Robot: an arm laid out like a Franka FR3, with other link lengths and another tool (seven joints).
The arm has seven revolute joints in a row. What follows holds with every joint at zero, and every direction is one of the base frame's.
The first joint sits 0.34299 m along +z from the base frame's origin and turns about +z.
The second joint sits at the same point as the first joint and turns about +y.
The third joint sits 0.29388 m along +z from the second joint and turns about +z.
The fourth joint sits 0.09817 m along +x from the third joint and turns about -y.
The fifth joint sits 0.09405 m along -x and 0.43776 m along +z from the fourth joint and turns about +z.
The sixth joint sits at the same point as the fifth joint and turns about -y.
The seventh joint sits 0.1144 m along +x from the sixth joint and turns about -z.
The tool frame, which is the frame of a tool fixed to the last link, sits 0.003 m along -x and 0.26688 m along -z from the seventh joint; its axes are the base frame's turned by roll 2.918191, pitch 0 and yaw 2.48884 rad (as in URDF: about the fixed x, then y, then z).
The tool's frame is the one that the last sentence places.
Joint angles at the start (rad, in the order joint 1, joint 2, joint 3, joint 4, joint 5, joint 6, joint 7):
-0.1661, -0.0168, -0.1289, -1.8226, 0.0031, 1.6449, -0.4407
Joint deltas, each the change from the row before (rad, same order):
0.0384, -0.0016, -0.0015, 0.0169, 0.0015, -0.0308, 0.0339
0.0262, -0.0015, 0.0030, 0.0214, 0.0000, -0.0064, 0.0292
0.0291, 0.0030, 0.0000, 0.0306, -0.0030, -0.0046, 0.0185
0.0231, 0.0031, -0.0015, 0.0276, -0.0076, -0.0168, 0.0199
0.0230, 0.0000, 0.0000, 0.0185, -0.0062, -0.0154, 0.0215
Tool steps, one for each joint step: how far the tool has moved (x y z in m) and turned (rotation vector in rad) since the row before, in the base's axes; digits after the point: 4 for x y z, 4 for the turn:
0.0025, 0.0230, 0.0076, -0.0004, 0.0131, 0.0033
0.0083, 0.0163, 0.0115, -0.0084, -0.0147, 0.0004
0.0104, 0.0152, 0.0137, -0.0107, -0.0211, 0.0113
0.0045, 0.0107, 0.0113, -0.0117, -0.0056, 0.0030
0.0024, 0.0124, 0.0085, -0.0093, -0.0017, 0.0023

